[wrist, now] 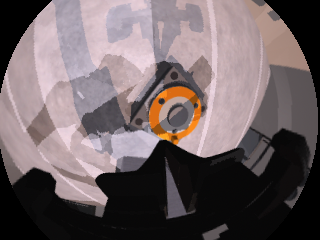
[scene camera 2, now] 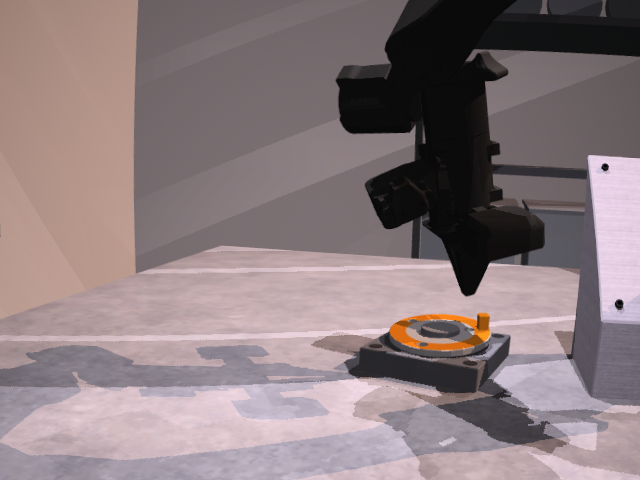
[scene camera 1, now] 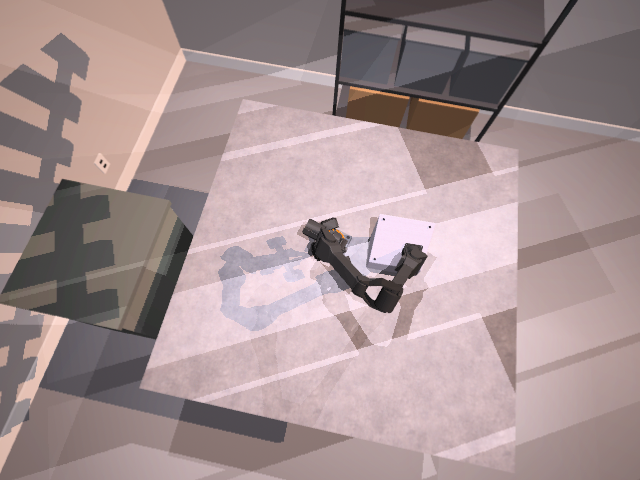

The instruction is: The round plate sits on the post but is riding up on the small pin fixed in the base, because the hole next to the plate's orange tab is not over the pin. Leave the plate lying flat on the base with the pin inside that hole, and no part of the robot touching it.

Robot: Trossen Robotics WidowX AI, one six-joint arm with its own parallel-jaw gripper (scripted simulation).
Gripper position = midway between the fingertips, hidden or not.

The gripper (scene camera 2: 468, 294) is shut and holds nothing. Further things: a square base (scene camera 2: 469, 372).
The gripper is seen too in the wrist view (wrist: 162, 143). The square base also shows in the wrist view (wrist: 140, 119).
